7 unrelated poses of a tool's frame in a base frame.
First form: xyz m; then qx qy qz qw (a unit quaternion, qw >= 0).
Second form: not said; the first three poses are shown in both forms.
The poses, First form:
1: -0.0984 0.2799 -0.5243 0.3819 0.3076 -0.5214 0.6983
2: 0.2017 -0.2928 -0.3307 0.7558 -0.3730 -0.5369 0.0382
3: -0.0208 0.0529 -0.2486 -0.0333 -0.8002 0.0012 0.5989
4: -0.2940 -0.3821 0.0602 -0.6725 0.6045 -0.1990 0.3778
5: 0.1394 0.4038 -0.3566 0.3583 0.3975 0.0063 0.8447
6: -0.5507 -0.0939 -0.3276 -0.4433 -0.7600 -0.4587 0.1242
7: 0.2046 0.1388 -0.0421 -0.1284 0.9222 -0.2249 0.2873
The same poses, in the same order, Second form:
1: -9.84 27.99 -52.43 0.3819 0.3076 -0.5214 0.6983
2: 20.17 -29.28 -33.07 0.7558 -0.3730 -0.5369 0.0382
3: -2.08 5.29 -24.86 -0.0333 -0.8002 0.0012 0.5989
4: -29.40 -38.21 6.02 -0.6725 0.6045 -0.1990 0.3778
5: 13.94 40.38 -35.66 0.3583 0.3975 0.0063 0.8447
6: -55.07 -9.39 -32.76 -0.4433 -0.7600 -0.4587 0.1242
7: 20.46 13.88 -4.21 -0.1284 0.9222 -0.2249 0.2873
